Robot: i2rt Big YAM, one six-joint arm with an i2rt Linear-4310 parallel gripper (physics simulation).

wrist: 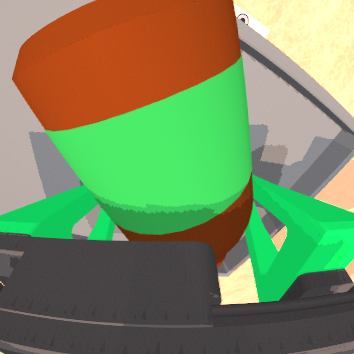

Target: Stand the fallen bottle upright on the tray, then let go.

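Frame: origin at the arm's base, x ahead, y left, z up, level; centimetres.
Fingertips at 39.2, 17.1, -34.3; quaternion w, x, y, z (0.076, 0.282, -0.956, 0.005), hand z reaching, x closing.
Note:
Pixels of each thing's top centre, then the offset from my fingertips to it, as dx, dy, dz. "spot": a spot on its surface instead. Level surfaces: height alone.
- brown bottle at its top centre: (193, 246) +0.9, -0.9, +5.9
- grey tray at a spot on its surface: (280, 95) spot: -3.1, -7.8, -1.5
- small white tag at its top centre: (242, 20) +2.1, -9.0, -0.5
- pale tabletop at its surface level: dz -2.0
The brown bottle (145, 165) with a bright green band fills the middle of the wrist view. Its wide base end is at the upper left, large and near the camera. It tapers toward the lower right, where the gripper's dark body hides most of the neck. My gripper (178, 178) has its green fingers against both sides of the bottle, near the lower part of the green band, and is shut on it. The grey tray (280, 95) lies behind the bottle. Whether the bottle touches the tray is hidden.
The tray's raised wall runs from the upper middle to the right edge, with a corner at the right. A small white tag (255, 25) with a round mark sits outside that wall. Shadows of the gripper fall on the tray. A pale tabletop (320, 30) shows beyond.

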